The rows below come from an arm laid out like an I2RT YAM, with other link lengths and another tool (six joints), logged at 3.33 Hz.
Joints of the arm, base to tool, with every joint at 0 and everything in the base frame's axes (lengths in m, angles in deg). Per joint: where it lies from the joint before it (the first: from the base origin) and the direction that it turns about. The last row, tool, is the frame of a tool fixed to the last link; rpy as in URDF.
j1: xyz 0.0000 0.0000 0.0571 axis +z
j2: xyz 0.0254 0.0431 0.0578 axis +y
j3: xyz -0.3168 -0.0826 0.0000 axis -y
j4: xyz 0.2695 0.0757 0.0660 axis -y
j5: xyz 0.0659 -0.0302 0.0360 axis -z
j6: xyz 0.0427 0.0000 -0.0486 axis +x
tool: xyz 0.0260 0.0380 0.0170 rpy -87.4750 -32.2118 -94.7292
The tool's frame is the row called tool.
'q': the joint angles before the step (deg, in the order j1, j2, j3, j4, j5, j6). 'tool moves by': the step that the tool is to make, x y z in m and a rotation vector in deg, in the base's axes. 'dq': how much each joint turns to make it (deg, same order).
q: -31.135 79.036 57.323 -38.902 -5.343 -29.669
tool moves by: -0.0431 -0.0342 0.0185 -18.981 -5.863 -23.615
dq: -5.442 -12.412 -6.733 9.273 20.867 7.077
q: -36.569 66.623 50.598 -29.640 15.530 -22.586
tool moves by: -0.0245 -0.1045 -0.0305 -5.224 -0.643 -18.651
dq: -16.944 9.233 -1.832 15.559 3.463 -1.213
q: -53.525 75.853 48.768 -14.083 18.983 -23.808
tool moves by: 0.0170 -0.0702 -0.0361 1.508 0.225 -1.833
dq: -4.700 15.161 5.631 8.606 -2.581 -1.482
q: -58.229 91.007 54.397 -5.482 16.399 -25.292
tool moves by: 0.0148 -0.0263 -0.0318 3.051 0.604 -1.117
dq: -0.192 8.457 3.234 1.890 -0.084 1.486
